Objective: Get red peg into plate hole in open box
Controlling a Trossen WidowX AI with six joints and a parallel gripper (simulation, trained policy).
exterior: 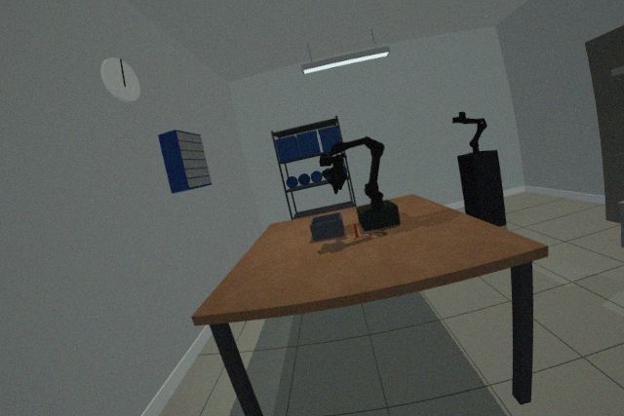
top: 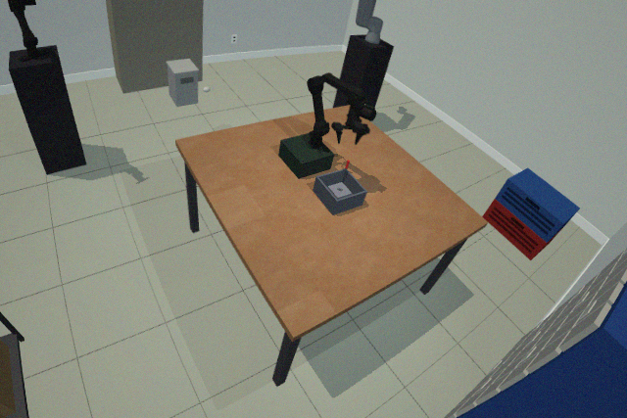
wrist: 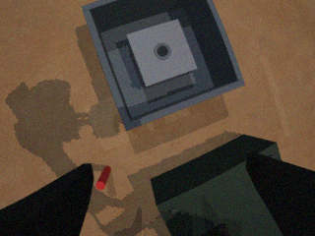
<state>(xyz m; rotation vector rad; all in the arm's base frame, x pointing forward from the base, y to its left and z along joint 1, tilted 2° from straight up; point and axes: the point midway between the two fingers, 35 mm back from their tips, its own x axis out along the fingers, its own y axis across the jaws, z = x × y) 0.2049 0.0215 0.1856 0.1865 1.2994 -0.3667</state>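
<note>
Now: gripper tip 220 mm above the red peg, 100 mm to the right of it and 50 mm past it. The rest, counted from my gripper tip: plate: 210 mm below, 100 mm ahead, 70 mm to the right; then grey box: 230 mm below, 100 mm ahead, 70 mm to the right.
</note>
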